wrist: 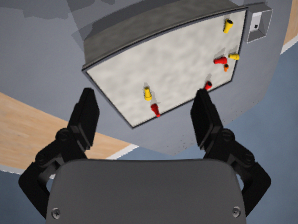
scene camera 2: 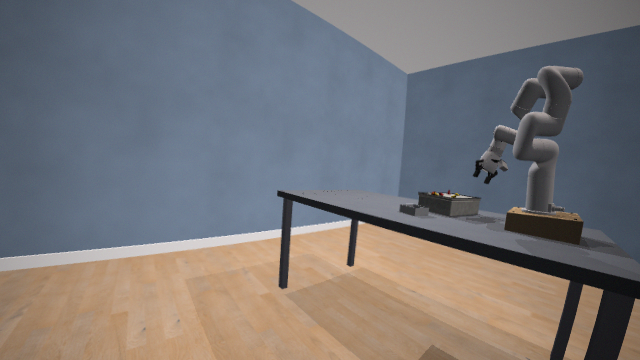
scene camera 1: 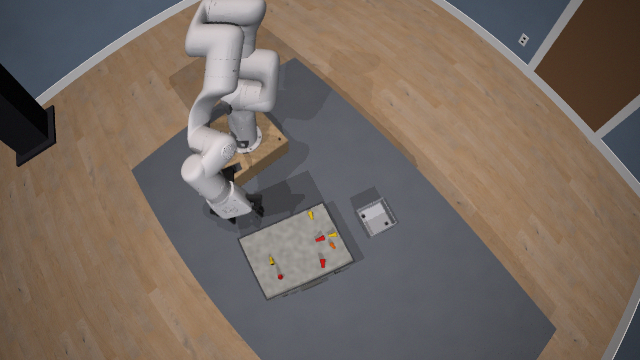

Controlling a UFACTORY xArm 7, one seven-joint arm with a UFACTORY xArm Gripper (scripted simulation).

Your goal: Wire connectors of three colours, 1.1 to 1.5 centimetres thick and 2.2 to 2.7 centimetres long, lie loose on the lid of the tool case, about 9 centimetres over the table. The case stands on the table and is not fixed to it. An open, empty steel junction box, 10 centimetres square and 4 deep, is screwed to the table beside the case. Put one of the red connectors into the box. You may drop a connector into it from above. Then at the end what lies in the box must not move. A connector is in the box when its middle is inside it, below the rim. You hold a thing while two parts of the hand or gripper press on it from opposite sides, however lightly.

Observation:
In view: my gripper (scene camera 1: pixel 248 216) and a tool case (scene camera 1: pixel 291 242).
The tool case also shows in the wrist view (wrist: pixel 172 55). My gripper is seen too in the wrist view (wrist: pixel 145 99).

